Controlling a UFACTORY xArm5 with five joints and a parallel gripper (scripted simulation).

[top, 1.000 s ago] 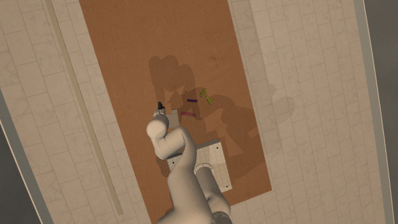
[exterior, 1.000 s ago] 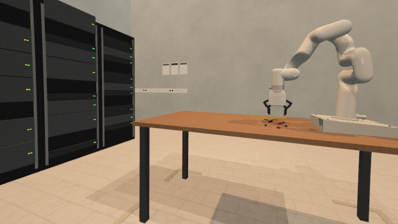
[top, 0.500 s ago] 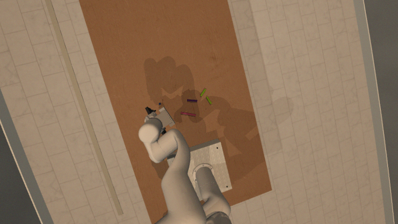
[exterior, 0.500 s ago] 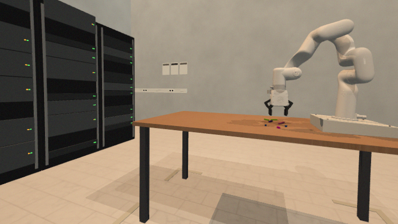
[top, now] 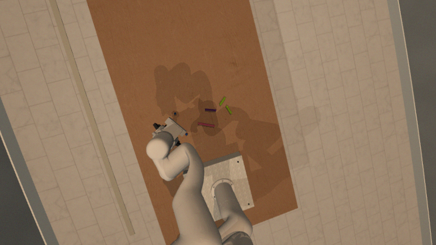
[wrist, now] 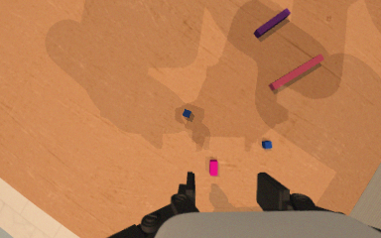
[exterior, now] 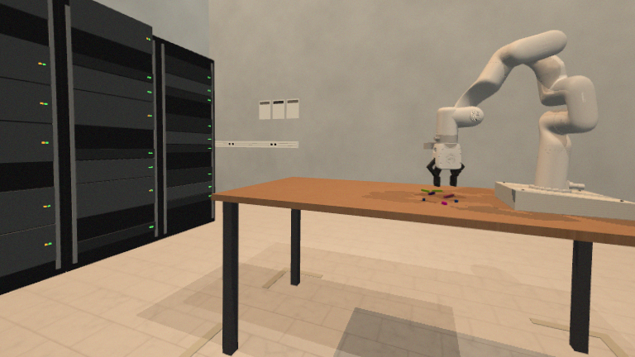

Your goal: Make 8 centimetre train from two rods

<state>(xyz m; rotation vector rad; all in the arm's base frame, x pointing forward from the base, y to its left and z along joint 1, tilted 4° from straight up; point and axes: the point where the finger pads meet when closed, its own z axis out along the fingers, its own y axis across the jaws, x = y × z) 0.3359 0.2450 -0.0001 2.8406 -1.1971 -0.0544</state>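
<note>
Right now the magenta rod is 8 cm below my hand. From my hand the other things lie so: blue rod (8 cm below, 8 cm ahead, 3 cm to the right); purple rod (21 cm to the right, 9 cm ahead, 8 cm below); pink rod (18 cm to the right, 8 cm below, 1 cm ahead).
</note>
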